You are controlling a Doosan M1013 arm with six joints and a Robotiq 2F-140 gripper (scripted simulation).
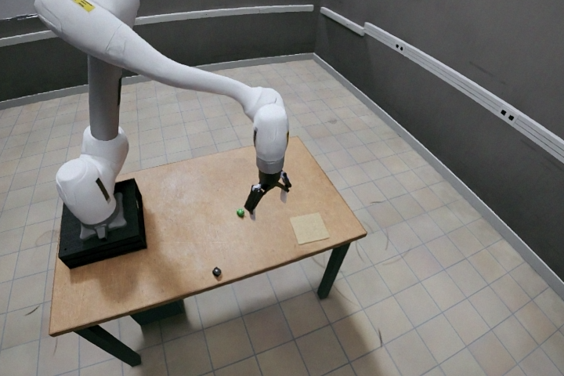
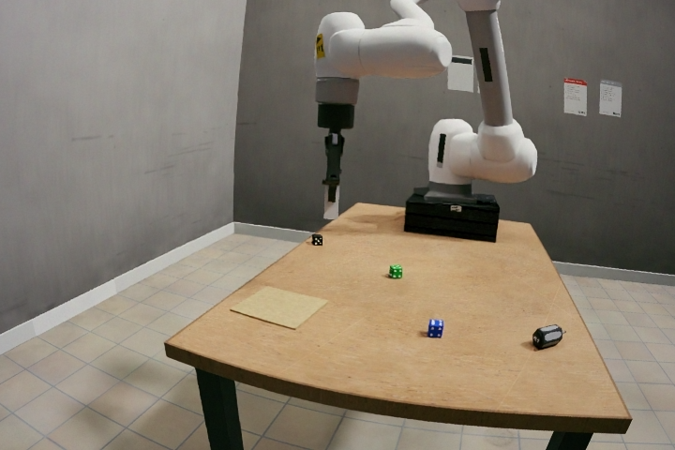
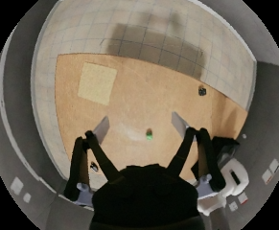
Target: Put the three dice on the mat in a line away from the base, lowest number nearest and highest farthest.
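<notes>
The black die is 250 mm behind my hand, 150 mm below it and 90 mm to the right of it. The rest, counted from my hand: tan mat (170 mm ahead, 160 mm below, 50 mm to the right); then green die (150 mm below, 140 mm to the left, 70 mm behind); then blue die (240 mm to the left, 210 mm ahead, 150 mm below).
</notes>
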